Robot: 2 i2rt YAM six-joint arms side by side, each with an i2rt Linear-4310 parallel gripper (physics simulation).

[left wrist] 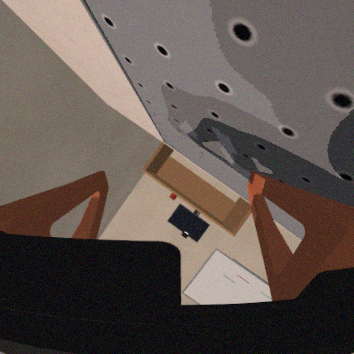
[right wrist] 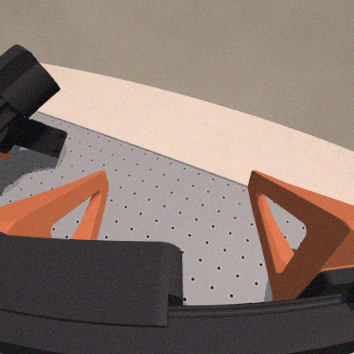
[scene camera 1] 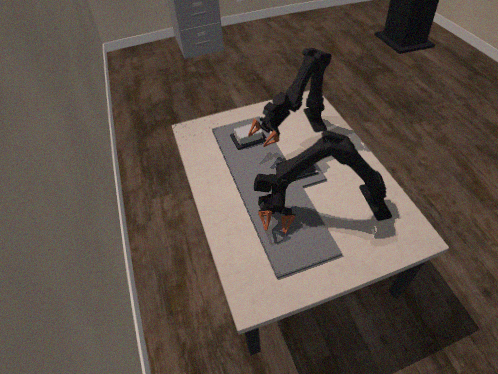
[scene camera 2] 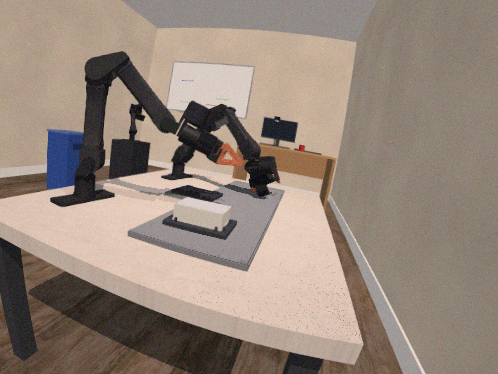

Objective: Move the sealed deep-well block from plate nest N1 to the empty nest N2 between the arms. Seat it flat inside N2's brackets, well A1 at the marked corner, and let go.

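Observation:
The white block sits flat in dark nest N1, near one end of the grey board. Dark nest N2 looks empty; the left arm partly hides it in scene camera 1. My right gripper is open and empty, raised above the board near the block and not touching it. My left gripper is open and empty, low over the board away from both nests. Neither wrist view shows the block. The A1 corner mark is too small to tell.
The perforated grey board lies on the pale table. The left arm's forearm crosses above N2. Its wrist parts show at the upper left of the right wrist view.

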